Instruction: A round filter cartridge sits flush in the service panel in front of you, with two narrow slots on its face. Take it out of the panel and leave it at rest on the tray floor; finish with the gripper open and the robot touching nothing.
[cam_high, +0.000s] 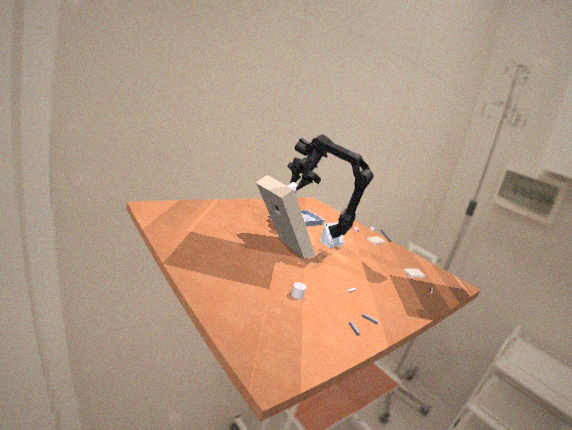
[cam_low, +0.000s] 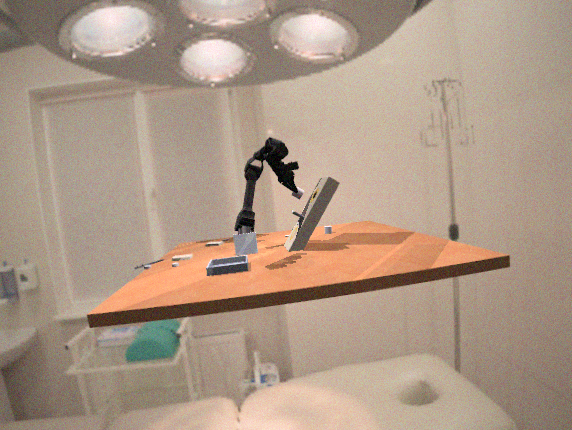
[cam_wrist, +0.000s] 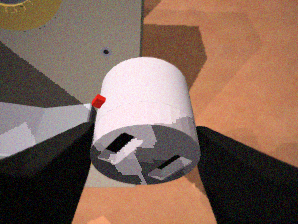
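Right now my gripper tip is 34 cm past the tray, 25 cm above it and 17 cm to the left of it. The rest, counted from my gripper tip: service panel (11 cm below, 9 cm to the left, 7 cm ahead); round filter cartridge (right at my gripper tip).
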